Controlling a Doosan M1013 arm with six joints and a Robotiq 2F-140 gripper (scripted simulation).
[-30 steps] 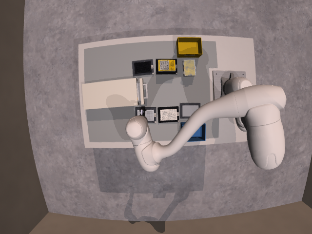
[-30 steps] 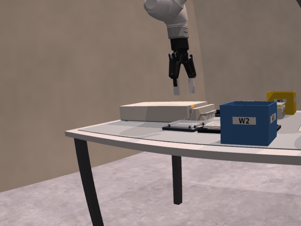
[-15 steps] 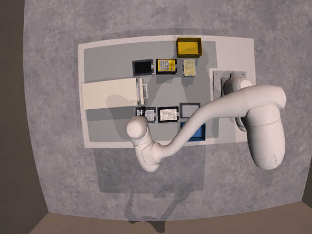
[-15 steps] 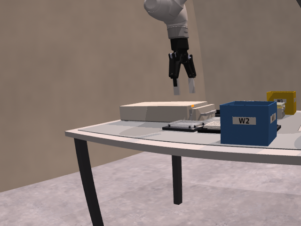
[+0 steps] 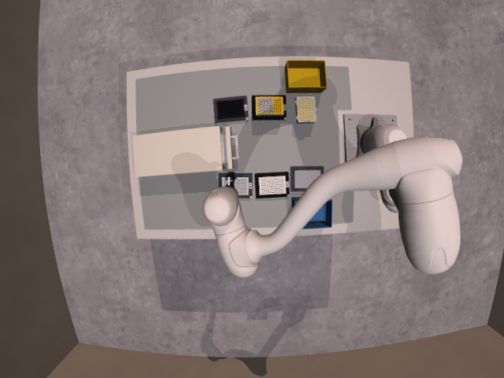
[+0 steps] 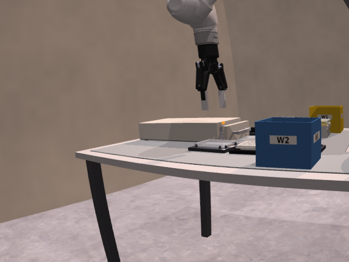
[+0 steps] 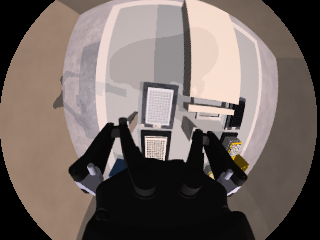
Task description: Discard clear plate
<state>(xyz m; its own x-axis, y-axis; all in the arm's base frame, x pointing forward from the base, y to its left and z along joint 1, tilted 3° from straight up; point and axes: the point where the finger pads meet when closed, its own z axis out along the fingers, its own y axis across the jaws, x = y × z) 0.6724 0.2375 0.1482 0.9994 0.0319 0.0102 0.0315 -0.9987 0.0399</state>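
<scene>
Right now the clear plate is 15 cm below my hand. Round my hand: blue bin W2 (36 cm behind, 11 cm to the left, 13 cm below); then white plate (17 cm behind, 1 cm to the right, 15 cm below); then black plate (4 cm ahead, 37 cm to the right, 15 cm below).
</scene>
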